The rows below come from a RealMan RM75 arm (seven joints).
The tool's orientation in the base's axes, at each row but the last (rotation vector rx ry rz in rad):
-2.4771 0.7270 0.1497
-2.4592 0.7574 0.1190
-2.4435 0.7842 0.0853
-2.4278 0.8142 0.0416
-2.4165 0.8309 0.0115
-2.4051 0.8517 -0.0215
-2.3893 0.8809 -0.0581
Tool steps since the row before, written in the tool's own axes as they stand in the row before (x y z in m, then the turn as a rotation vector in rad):
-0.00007 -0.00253 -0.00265 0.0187 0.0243 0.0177
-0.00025 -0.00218 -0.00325 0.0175 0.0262 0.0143
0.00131 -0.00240 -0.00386 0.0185 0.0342 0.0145
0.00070 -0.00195 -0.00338 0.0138 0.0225 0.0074
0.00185 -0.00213 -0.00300 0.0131 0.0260 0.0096
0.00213 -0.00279 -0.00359 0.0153 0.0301 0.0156
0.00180 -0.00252 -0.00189 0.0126 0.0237 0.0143
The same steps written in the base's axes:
0.00116 0.00039 0.00345 0.0038 -0.0164 -0.0312
0.00073 -0.00013 0.00385 0.0015 -0.0189 -0.0289
0.00199 -0.00114 0.00414 -0.0021 -0.0246 -0.0333
0.00117 -0.00090 0.00368 -0.0003 -0.0182 -0.0205
0.00218 -0.00125 0.00326 -0.0025 -0.0189 -0.0240
0.00257 -0.00135 0.00410 -0.0019 -0.0197 -0.0315
0.00243 -0.00052 0.00265 -0.0006 -0.0148 -0.0266

